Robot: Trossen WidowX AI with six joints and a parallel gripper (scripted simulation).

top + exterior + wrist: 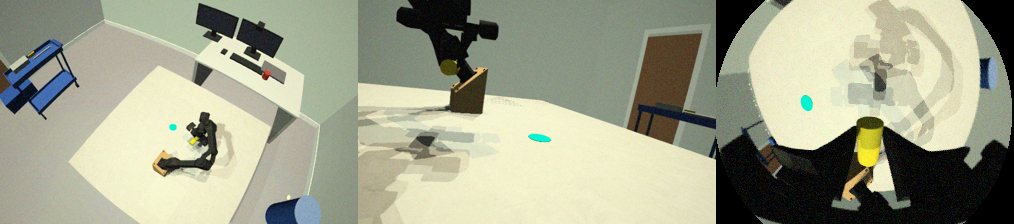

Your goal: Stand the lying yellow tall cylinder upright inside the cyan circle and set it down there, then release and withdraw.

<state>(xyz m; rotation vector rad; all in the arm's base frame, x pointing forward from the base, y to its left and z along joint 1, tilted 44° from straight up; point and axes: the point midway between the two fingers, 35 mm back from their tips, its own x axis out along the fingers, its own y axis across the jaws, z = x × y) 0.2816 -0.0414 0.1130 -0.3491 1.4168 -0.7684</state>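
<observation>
Right now my gripper tip is 20 mm past the yellow cylinder and 10 mm to the right of it. The rest, counted from my gripper tip: cyan circle: 220 mm to the left, 140 mm below, 60 mm ahead.
</observation>
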